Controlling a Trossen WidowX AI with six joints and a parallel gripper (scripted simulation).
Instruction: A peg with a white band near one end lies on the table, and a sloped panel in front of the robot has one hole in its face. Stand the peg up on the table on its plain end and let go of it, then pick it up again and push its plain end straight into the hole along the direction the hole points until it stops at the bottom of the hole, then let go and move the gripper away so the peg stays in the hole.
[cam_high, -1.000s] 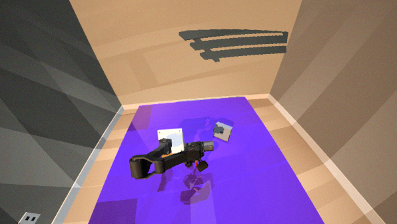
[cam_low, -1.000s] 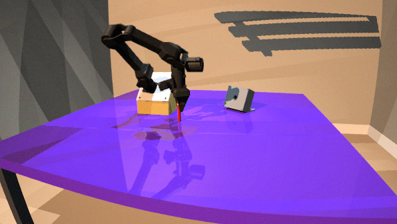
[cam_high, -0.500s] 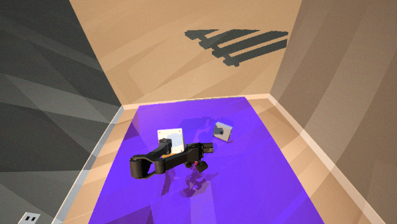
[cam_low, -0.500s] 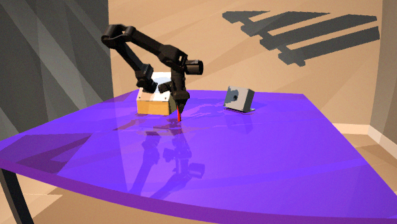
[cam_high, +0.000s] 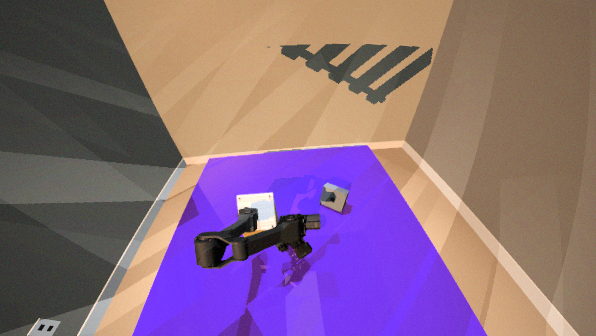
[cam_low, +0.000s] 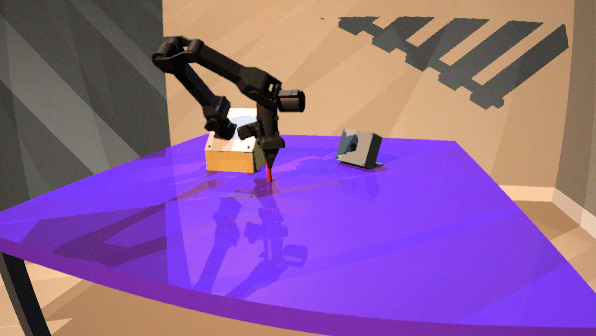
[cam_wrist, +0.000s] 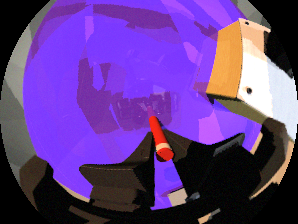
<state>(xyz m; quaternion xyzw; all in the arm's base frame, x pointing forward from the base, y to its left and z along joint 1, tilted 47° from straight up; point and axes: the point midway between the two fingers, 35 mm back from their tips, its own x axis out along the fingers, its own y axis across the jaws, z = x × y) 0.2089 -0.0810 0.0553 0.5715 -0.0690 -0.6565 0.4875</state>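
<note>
The grey sloped panel lies 200 mm ahead of my gripper tip, 260 mm to the left of it and 10 mm above it. Round my gripper tip: red peg: 20 mm above.
</note>
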